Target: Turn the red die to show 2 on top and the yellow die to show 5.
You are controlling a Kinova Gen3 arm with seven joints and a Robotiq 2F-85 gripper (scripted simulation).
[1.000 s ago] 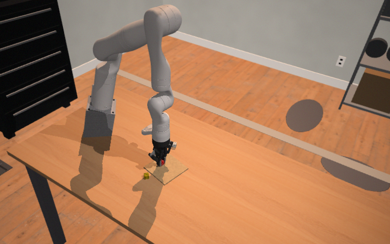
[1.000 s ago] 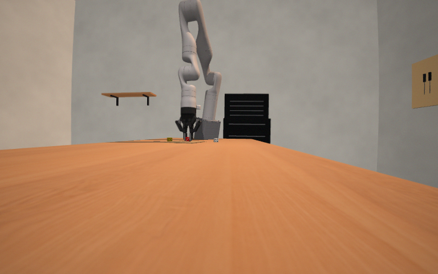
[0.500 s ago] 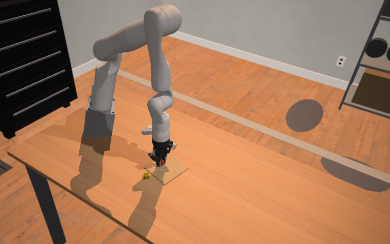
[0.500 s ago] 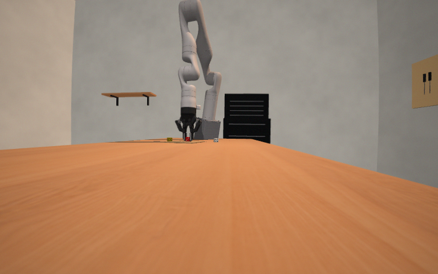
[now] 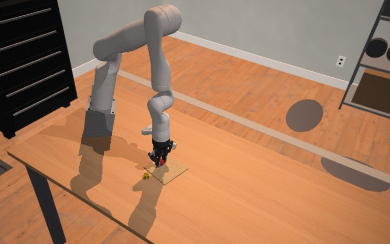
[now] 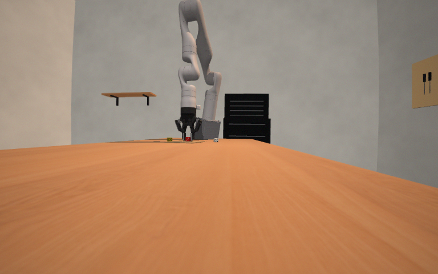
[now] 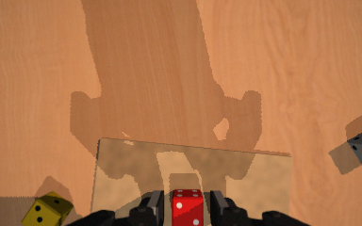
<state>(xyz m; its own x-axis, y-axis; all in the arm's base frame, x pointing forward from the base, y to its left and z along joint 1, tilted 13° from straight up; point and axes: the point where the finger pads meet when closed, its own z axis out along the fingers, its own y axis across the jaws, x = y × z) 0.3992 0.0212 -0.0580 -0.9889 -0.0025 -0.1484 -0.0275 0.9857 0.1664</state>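
Now: the red die 10 mm below my hand. From my hand the other things lie so: white die: 40 mm behind, 130 mm to the left, 20 mm below; yellow die: 10 mm ahead, 100 mm to the right, 20 mm below; tan mat: 30 mm ahead, 20 mm below.
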